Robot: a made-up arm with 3 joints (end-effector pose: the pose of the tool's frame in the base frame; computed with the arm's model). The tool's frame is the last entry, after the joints.
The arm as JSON. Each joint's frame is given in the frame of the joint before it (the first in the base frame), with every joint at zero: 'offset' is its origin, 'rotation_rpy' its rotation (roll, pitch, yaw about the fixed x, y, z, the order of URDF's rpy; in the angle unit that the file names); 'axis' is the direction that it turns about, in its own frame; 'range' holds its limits. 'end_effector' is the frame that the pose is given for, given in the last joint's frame.
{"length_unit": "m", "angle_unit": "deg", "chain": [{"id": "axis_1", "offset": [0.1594, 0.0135, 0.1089], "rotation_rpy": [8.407, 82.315, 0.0], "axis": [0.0, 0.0, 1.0], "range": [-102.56, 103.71]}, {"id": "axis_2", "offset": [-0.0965, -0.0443, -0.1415], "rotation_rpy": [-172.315, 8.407, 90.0], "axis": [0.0, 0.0, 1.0], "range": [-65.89, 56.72]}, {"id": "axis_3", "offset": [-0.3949, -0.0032, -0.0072], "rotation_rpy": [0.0, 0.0, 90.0], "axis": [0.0, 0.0, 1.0], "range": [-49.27, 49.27]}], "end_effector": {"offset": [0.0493, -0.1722, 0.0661], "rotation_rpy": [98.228, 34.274, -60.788]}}
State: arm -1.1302 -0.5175 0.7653
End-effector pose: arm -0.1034 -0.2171 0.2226 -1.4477 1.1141 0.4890
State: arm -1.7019 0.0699 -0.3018
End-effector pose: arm -0.0120 0.1960 0.3341 -1.4757 1.1823 0.3470
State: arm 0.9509 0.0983 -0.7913
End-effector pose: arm -0.0241 -0.2986 -0.0158 1.0960 -0.6002 1.0627
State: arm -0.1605 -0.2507 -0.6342
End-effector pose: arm -0.0604 -0.2245 0.2365 0.3417 -0.0202 0.9504
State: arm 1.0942 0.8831 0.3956
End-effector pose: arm -0.0127 -0.3016 -0.0704 -0.6165 0.2155 0.8728
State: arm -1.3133 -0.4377 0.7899
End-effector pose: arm -0.1025 -0.1811 0.2953 -1.6736 1.2732 0.3667
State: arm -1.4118 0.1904 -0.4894
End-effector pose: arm -0.0128 0.1772 0.3714 -1.1961 0.9895 0.5034
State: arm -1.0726 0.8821 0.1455
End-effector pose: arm -0.0212 0.1238 0.4203 -2.0786 1.4499 0.2401
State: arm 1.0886 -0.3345 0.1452
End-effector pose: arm -0.0066 -0.0407 -0.1536 0.7340 -0.4576 1.0803
